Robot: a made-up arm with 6 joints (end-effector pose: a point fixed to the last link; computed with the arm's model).
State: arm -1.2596 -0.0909 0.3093 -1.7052 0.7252 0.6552
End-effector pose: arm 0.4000 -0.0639 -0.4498 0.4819 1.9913 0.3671
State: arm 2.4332 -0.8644 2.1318 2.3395 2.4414 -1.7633
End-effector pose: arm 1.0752 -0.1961 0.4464 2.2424 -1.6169 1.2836
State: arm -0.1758 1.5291 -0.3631 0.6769 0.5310 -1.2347
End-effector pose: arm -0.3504 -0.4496 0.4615 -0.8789 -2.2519 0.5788
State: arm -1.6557 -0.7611 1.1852 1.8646 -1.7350 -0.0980
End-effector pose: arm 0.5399 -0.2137 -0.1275 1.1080 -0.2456 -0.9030
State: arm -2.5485 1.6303 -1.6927 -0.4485 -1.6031 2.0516
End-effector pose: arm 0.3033 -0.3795 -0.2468 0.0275 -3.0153 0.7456
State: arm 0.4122 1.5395 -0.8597 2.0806 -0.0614 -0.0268
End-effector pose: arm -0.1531 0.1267 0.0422 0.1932 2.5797 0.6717
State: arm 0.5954 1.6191 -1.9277 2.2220 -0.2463 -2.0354
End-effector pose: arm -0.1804 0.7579 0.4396 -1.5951 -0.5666 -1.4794
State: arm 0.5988 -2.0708 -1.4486 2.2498 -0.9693 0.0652
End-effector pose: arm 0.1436 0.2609 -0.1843 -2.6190 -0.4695 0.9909
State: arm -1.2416 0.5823 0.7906 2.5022 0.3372 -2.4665
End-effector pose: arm 0.0995 -0.4031 -0.4049 -2.3145 -1.5562 -0.7620
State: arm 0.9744 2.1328 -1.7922 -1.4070 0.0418 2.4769
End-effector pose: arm 0.0754 0.3304 0.4196 0.6003 0.8648 -1.7783
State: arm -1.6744 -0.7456 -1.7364 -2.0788 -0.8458 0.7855
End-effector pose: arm 0.1177 0.2018 0.3694 0.4318 2.6694 1.2878
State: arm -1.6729 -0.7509 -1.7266 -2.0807 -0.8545 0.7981
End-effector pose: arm 0.1170 0.2004 0.3699 0.4074 2.6518 1.2981
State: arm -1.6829 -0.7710 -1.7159 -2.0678 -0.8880 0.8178
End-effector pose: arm 0.1158 0.1983 0.3730 0.3521 2.6024 1.3230
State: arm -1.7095 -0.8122 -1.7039 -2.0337 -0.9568 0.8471
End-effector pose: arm 0.1132 0.1950 0.3810 0.2578 2.5035 1.3677
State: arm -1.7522 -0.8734 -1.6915 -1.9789 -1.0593 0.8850
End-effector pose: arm 0.1075 0.1893 0.3966 0.1350 2.3497 1.4283
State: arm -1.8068 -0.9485 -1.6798 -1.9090 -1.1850 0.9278
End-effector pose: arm 0.0961 0.1794 0.4203 0.0054 2.1479 1.4958
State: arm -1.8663 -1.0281 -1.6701 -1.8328 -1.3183 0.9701
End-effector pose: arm 0.0778 0.1637 0.4494 -0.1090 1.9194 1.5590
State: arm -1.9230 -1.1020 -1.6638 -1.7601 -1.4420 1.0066
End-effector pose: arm 0.0544 0.1431 0.4777 -0.1951 1.6963 1.6093
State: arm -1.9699 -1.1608 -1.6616 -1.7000 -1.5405 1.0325
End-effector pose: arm 0.0311 0.1220 0.4996 -0.2502 1.5127 1.6438
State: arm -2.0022 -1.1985 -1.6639 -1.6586 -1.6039 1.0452
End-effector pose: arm 0.0139 0.1067 0.5127 -0.2795 1.3938 1.6640
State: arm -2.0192 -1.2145 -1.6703 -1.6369 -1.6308 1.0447
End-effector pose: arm 0.0058 0.1009 0.5179 -0.2903 1.3459 1.6737
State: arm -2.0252 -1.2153 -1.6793 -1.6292 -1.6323 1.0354
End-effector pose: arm 0.0047 0.1027 0.5183 -0.2899 1.3489 1.6769
